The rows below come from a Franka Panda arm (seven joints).
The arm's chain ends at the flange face. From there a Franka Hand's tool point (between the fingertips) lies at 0.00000 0.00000 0.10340 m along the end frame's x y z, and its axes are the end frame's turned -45 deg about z.
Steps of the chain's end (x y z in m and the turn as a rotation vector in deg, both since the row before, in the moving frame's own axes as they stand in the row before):
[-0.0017, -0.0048, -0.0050, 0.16, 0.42, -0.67]
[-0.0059, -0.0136, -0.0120, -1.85, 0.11, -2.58]
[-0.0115, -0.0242, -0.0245, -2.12, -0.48, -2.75]
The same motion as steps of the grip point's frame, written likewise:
[0.0029, -0.0043, -0.0050, -0.18, 0.41, -0.67]
[0.0033, -0.0112, -0.0121, -1.39, -1.23, -2.58]
[0.0057, -0.0231, -0.0246, -1.16, -1.84, -2.75]

